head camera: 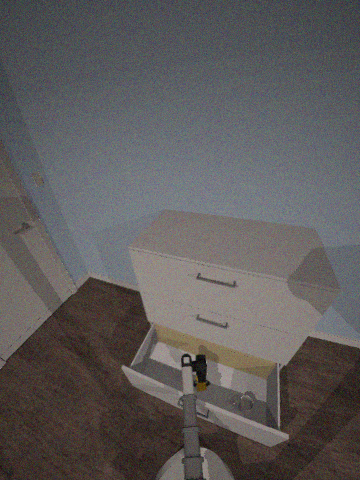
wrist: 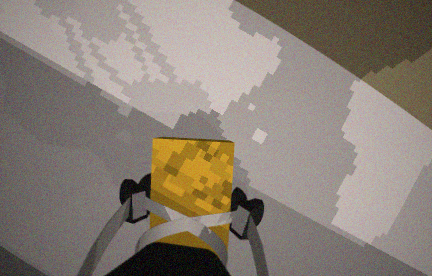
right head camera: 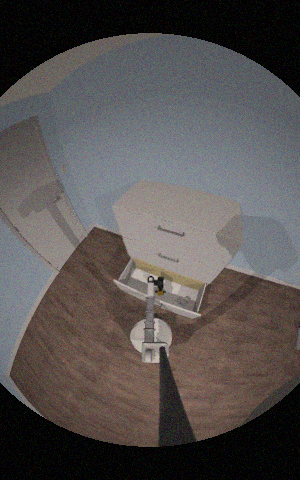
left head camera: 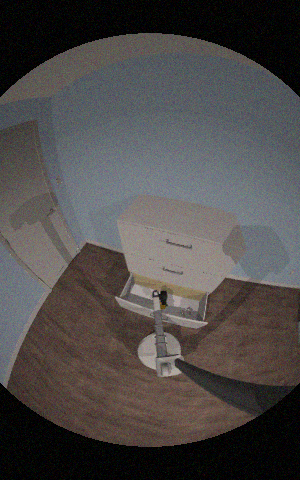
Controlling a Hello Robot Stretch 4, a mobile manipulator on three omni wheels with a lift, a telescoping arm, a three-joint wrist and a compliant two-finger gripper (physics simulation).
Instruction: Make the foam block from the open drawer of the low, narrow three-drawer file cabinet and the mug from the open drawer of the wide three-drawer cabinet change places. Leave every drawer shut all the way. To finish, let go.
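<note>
My gripper (head camera: 201, 383) (wrist: 192, 196) is shut on the yellow foam block (head camera: 201, 387) (left head camera: 163, 306) (right head camera: 160, 293) (wrist: 192, 167), one finger on each side of it. Gripper and block are inside the outline of the open bottom drawer (head camera: 150, 384) (wrist: 305, 150) of the wide cabinet (head camera: 170, 285) (left head camera: 145, 245) (right head camera: 137, 225), left of the mug. Whether the block touches the drawer floor I cannot tell. The greyish mug (head camera: 247, 401) (left head camera: 188, 311) stands near the drawer's right end in the head view. The two upper drawers are shut. The low, narrow file cabinet does not show.
The arm (head camera: 190, 425) (left head camera: 159, 332) (right head camera: 149, 315) reaches over the drawer's front panel. A blue wall (head camera: 200, 125) is behind the cabinet. A door (head camera: 25, 260) with a handle is at the left. Dark wooden floor (head camera: 75, 390) surrounds the cabinet's front and sides.
</note>
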